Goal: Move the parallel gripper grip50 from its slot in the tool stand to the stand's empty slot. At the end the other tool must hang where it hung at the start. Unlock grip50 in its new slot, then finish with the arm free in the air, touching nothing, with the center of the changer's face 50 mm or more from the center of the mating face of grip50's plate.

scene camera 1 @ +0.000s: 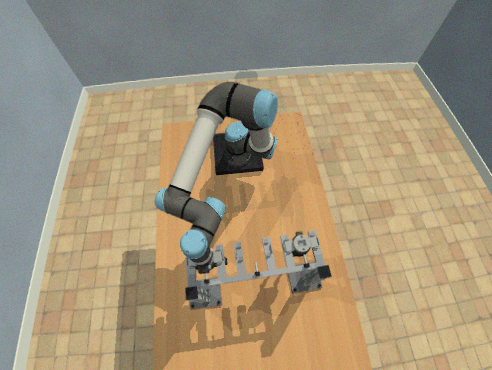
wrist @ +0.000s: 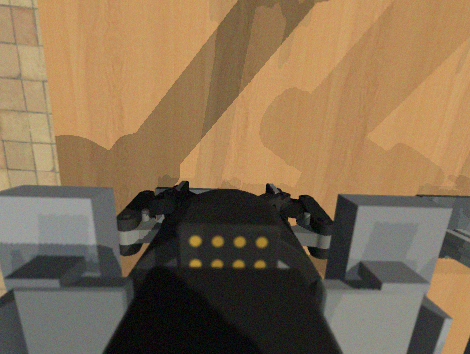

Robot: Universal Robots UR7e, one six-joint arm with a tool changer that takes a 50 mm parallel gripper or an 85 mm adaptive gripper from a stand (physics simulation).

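Pixels of known places: arm's base, origin of its link: [scene camera 1: 237, 155].
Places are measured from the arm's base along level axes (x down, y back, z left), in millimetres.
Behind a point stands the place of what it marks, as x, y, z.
The tool stand [scene camera 1: 237, 277] {-245, -670, -151} spans the table. My changer [scene camera 1: 203, 264] is low over the tool in its left slot, on or just above its plate; the exact contact is hidden. This tool [wrist: 227, 192] {-209, -541, -247} has black linkages spread to both sides and looks like the adaptive gripper; its fingers look open and empty. Its contact block [wrist: 228, 242] {-261, -537, -247} with gold dots shows just beyond the dark changer housing [wrist: 225, 310]. The tool in the right slot, apparently grip50 [scene camera 1: 302, 243] {-251, -613, 112}, hangs with its round plate uncovered, apart from my arm. The middle slot, between two fork arms [scene camera 1: 238, 252] {-245, -584, -127} [scene camera 1: 268, 247] {-245, -594, -14}, is empty.
Grey fork arms [wrist: 57, 225] {-245, -537, -298} [wrist: 395, 235] {-245, -548, -194} of the left slot stand close on both sides of the changer. An upright peg [scene camera 1: 256, 267] {-257, -655, -78} stands at the middle slot. The stand's feet [scene camera 1: 205, 296] {-45, -689, -300} [scene camera 1: 306, 281] {-72, -737, 125} rest on the wooden table [scene camera 1: 310, 330] {37, -931, 101}.
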